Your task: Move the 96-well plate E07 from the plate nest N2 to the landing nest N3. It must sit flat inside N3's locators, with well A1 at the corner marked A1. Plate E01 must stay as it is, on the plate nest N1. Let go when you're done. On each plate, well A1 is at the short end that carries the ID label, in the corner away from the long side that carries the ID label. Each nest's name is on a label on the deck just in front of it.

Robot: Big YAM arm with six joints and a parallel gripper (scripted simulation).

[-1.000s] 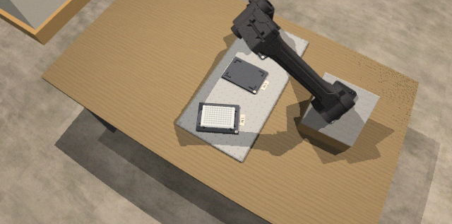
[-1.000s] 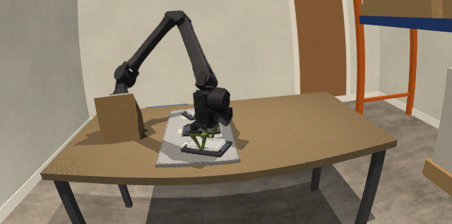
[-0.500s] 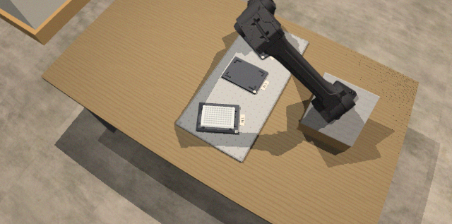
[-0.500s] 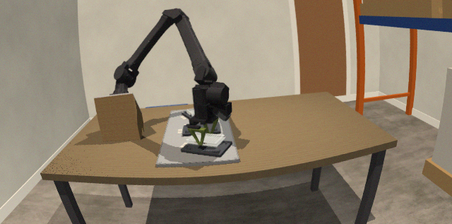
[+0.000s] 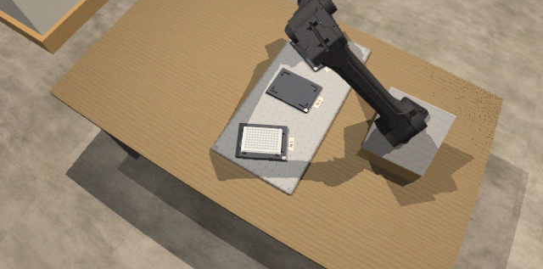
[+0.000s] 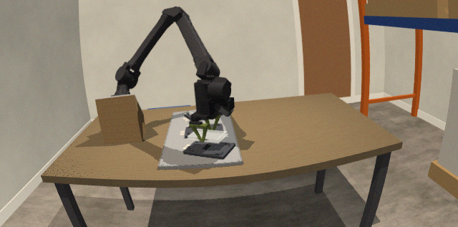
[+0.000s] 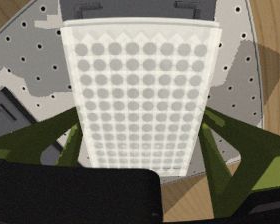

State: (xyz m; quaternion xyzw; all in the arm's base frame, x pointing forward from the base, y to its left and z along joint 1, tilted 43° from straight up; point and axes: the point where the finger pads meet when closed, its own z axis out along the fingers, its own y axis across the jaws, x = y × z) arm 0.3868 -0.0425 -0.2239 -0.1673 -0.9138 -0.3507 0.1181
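The dark plate nest N2 lies 60 mm below my hand. Round my hand: dark landing nest N3: 30 mm behind, 200 mm to the left, 60 mm below; then N2 label: 90 mm behind, 40 mm to the left, 60 mm below.
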